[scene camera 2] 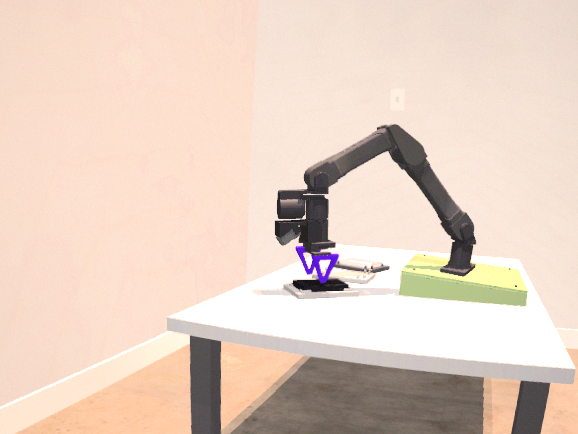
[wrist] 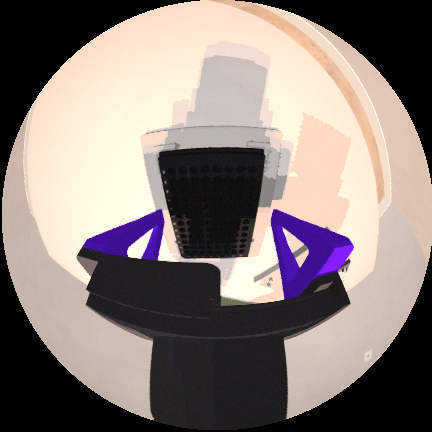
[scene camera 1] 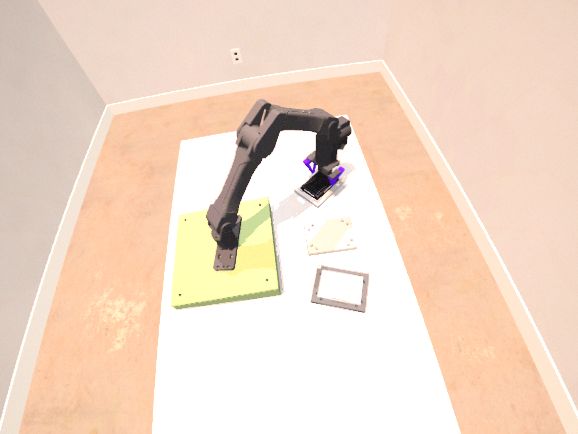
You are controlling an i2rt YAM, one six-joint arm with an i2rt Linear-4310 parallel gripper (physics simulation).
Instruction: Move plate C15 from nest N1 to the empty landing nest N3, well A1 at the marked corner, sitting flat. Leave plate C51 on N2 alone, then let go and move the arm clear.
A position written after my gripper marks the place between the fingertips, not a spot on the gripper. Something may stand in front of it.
My gripper point(scene camera 2: 316, 278) is open and holds nothing. Also in view: a black perforated plate point(wrist: 212, 193). Also in view: a white plate in grey frame point(scene camera 1: 336, 286).
My gripper shows as well in the wrist view point(wrist: 217, 214).
